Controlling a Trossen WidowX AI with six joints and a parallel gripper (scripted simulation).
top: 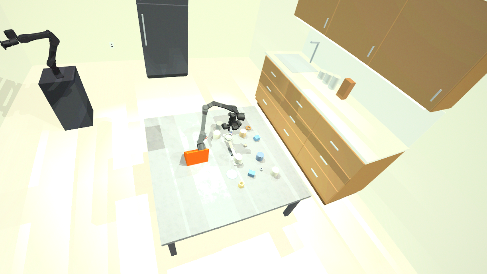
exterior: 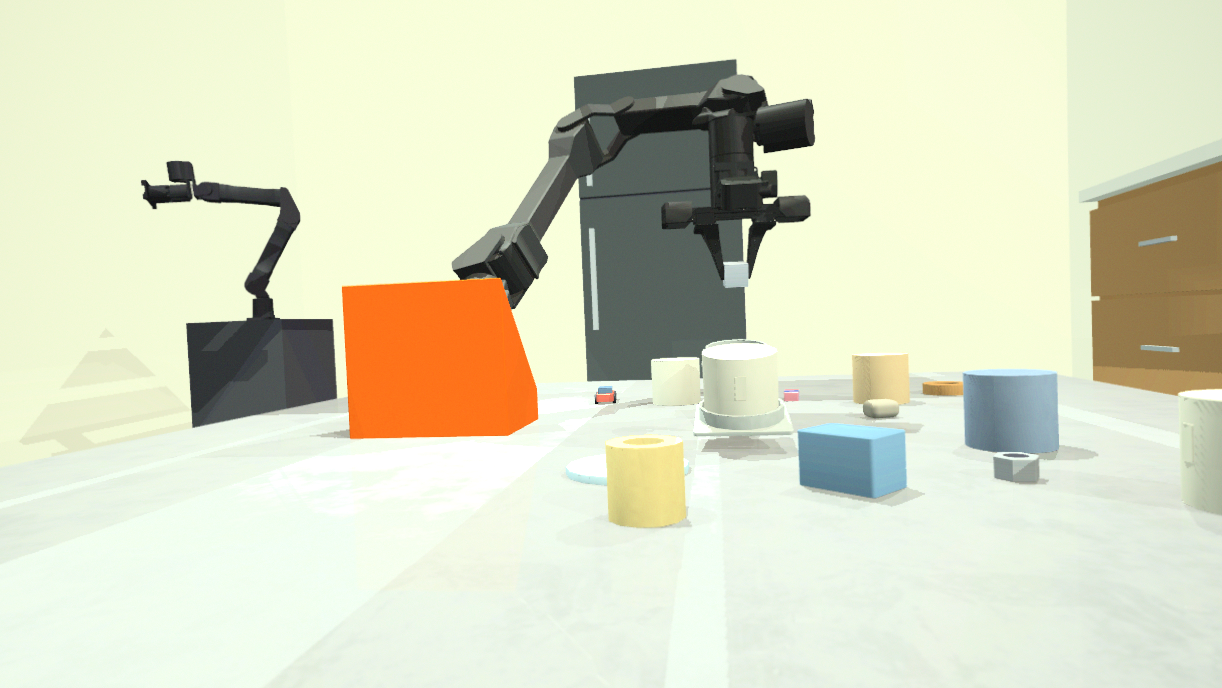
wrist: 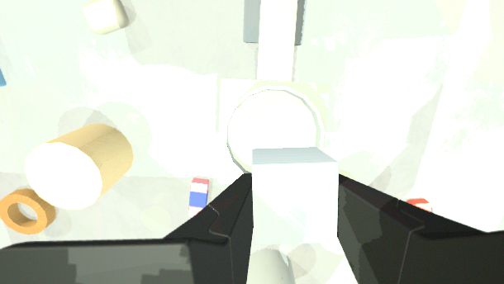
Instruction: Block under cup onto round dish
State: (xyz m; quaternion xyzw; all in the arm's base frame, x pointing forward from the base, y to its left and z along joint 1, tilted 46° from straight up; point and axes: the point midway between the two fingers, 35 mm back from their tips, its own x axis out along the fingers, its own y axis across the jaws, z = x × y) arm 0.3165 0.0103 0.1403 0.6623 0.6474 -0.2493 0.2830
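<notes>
My gripper tip is now 120 mm past the round dish, 360 mm to the left of it and 170 mm above it. The rest, counted from my gripper tip: pale block (10 mm above); then pink-blue block (80 mm ahead, 110 mm to the left, 170 mm below); then balance (10 mm behind, 120 mm to the right, 130 mm below).
</notes>
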